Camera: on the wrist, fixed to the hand. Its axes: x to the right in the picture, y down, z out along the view.
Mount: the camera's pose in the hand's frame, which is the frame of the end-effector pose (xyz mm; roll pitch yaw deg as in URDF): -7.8 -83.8 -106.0 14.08 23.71 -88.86
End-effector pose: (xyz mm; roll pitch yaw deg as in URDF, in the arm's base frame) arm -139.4 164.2 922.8 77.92 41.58 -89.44
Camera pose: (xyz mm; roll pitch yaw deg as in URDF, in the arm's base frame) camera -54.0 240.0 850.1 -89.44 48.13 72.98
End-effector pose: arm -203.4 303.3 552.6 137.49 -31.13 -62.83
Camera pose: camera -92.8 380.0 567.0 160.84 15.45 16.28
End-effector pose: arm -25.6 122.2 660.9 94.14 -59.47 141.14
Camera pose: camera -143.6 73.7 615.6 118.89 25.68 172.36
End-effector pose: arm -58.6 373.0 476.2 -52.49 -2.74 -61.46
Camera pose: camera -181.1 315.4 477.8 16.17 -28.79 -151.77
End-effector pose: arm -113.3 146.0 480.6 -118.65 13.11 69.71
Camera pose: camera -56.6 147.0 603.5 -95.30 -75.02 89.15
